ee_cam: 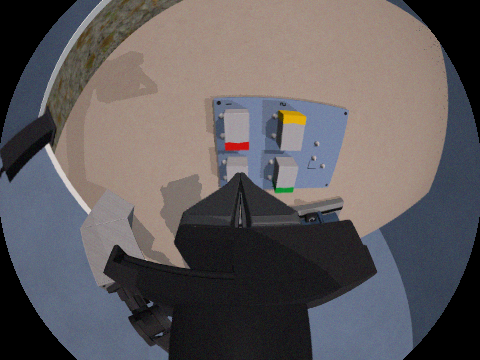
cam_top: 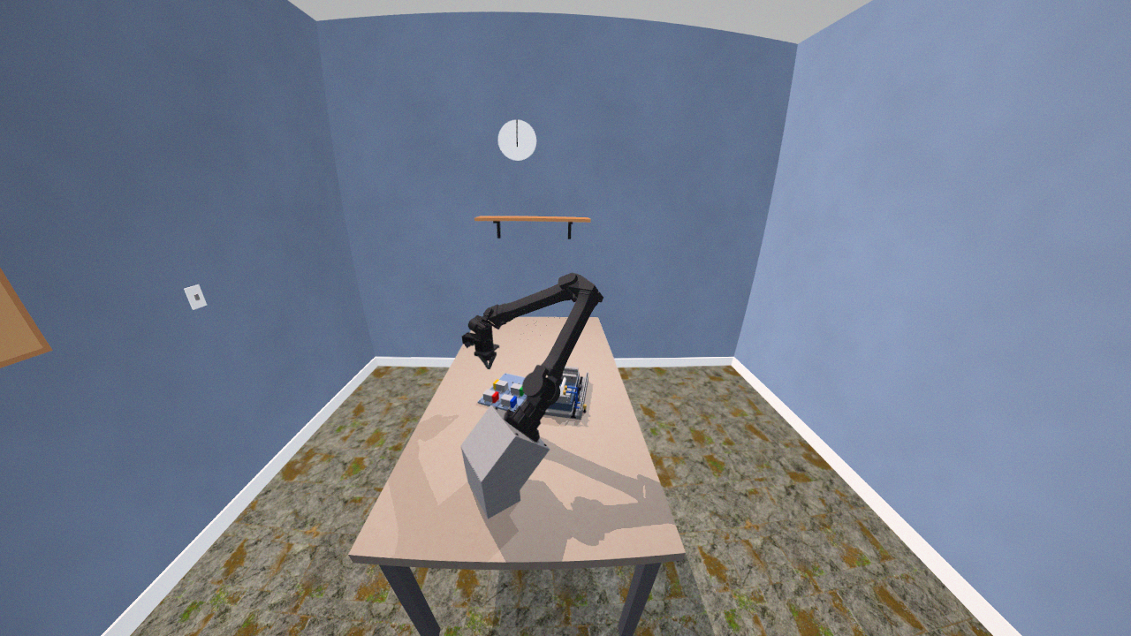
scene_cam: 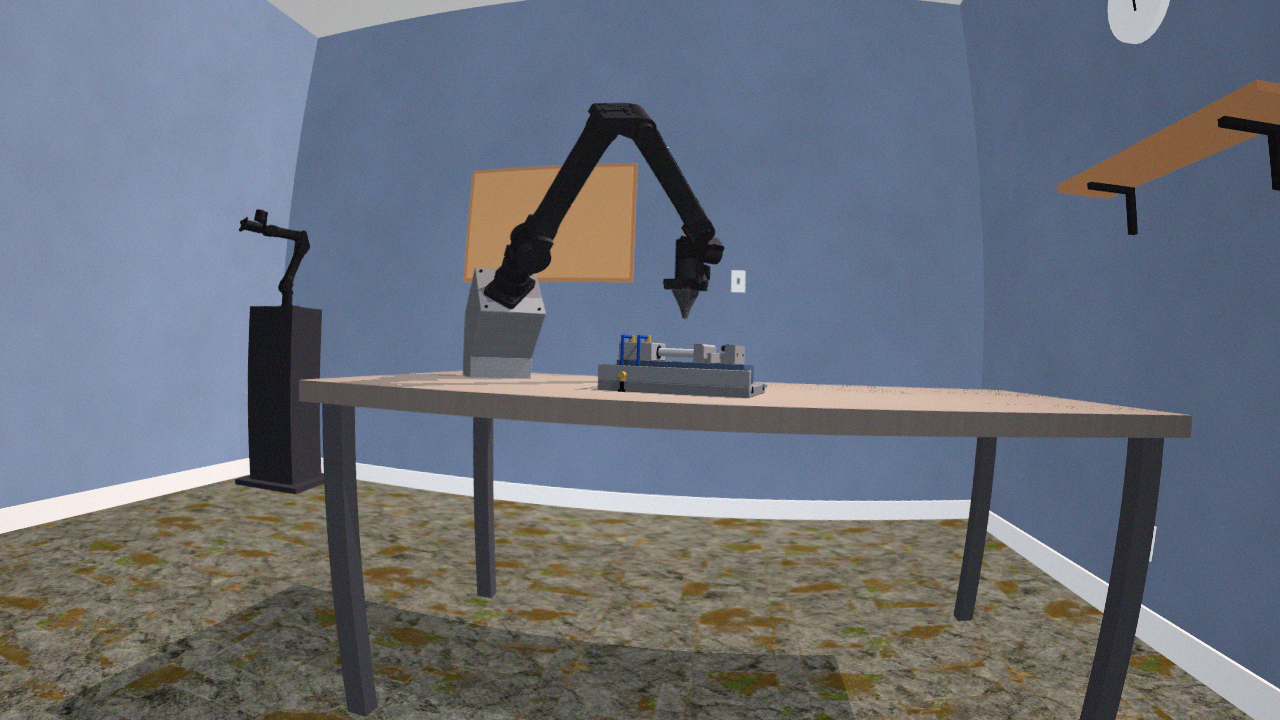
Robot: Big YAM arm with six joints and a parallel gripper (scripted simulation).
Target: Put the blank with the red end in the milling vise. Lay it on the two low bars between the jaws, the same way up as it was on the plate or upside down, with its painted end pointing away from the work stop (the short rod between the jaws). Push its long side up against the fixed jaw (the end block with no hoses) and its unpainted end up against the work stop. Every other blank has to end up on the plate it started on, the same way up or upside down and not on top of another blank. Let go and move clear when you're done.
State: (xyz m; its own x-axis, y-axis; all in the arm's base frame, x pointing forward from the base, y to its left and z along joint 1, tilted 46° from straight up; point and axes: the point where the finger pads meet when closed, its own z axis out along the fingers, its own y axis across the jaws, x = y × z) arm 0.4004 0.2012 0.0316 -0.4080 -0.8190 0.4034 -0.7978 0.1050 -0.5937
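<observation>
The yellow-ended blank lies 7 cm ahead of my hand, 4 cm to the right of it and 15 cm below it. From my hand the other things lie so: green-ended blank: 4 cm ahead, 12 cm to the right, 15 cm below; then blue-ended blank: 5 cm behind, 8 cm to the right, 15 cm below; then blue plate: 6 cm ahead, 8 cm to the right, 17 cm below.
</observation>
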